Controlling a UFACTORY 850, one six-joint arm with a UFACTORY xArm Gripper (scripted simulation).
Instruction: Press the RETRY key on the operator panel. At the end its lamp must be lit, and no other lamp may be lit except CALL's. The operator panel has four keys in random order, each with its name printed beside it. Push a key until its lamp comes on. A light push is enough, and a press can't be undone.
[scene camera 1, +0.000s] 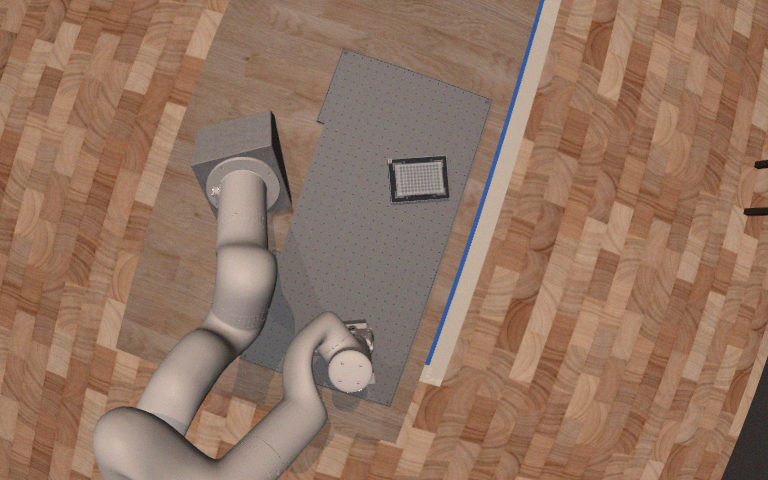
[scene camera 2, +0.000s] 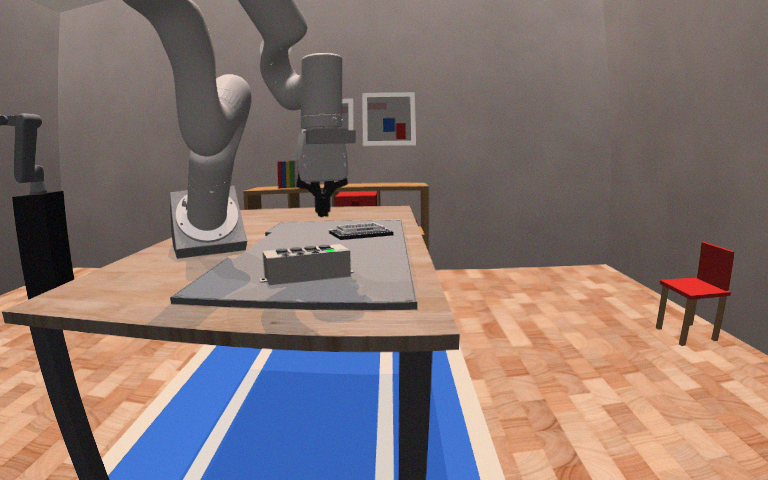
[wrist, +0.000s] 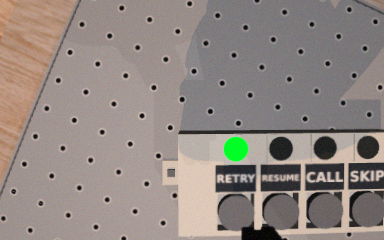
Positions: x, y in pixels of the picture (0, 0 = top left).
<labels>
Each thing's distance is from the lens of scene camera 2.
gripper (scene camera 2: 322, 216): 0.90 m
operator panel (scene camera 2: 319, 264): 0.86 m
</labels>
